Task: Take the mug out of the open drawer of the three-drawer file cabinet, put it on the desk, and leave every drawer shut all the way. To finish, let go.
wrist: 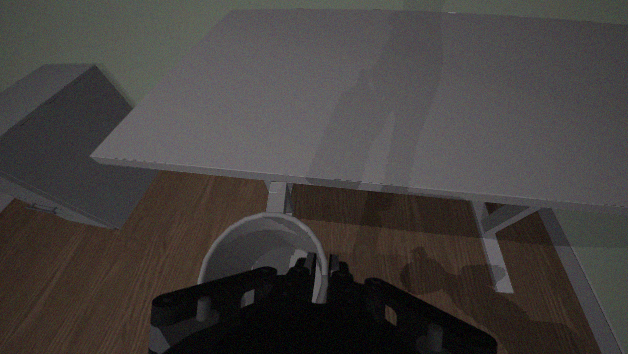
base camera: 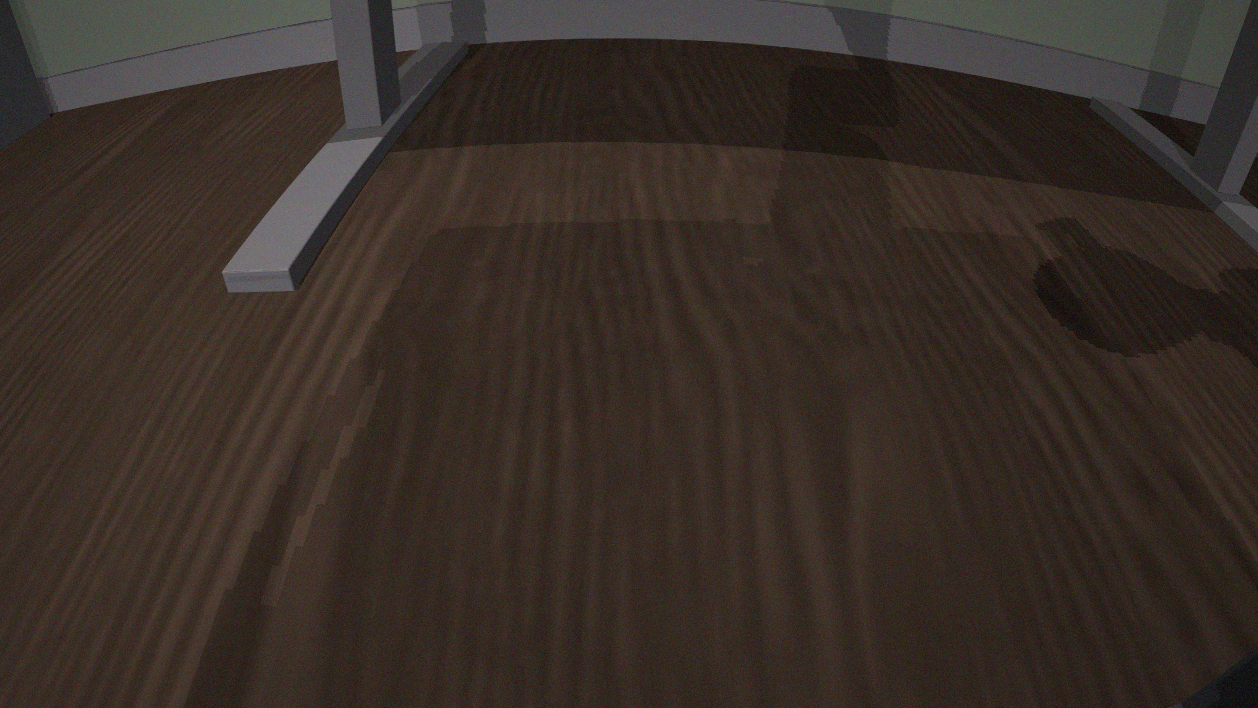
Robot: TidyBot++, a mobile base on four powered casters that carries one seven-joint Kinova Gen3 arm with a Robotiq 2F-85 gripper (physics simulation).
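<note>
The white mug is held at its rim by my gripper, which is shut on its wall. The mug's open top faces the wrist camera, and its handle points toward the desk in that view. Part of the mug is hidden behind the fingers. The mug shows in front of the desk's near edge, over the floor. The light grey desk spans the wrist view. The grey file cabinet stands left of the desk. Its front shows at a steep slant with one handle, so I cannot tell whether every drawer is shut.
In the base camera view a desk leg with a long foot stands at the left, and another leg is at the right edge. A pale green wall with a grey baseboard runs behind. Shadows lie on the wooden floor and the desk top.
</note>
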